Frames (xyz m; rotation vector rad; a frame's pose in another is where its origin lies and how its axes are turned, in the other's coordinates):
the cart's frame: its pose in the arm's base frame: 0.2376 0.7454 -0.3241 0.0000 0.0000 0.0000
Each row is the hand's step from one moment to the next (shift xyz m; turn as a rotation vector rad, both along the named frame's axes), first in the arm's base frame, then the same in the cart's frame.
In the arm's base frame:
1: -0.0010 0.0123 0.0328 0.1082 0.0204 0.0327
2: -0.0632 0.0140 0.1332 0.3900 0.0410 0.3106
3: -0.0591 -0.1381 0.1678 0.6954 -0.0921 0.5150
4: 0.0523 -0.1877 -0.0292 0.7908 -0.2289 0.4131
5: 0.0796 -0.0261 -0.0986 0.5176 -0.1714 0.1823
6: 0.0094 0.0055 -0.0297 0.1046 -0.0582 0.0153
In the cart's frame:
1: -0.0010 0.0123 0.0328 0.1082 0.0204 0.0327
2: -0.0632 0.0140 0.1332 0.3900 0.0410 0.3106
3: -0.0591 -0.1381 0.1678 0.6954 -0.0921 0.5150
4: 0.0523 -0.1877 -0.0292 0.7908 -0.2289 0.4131
5: 0.0796 -0.0261 -0.0986 0.5176 -0.1714 0.1823
6: 0.0094 0.0055 -0.0297 0.1046 -0.0582 0.0153

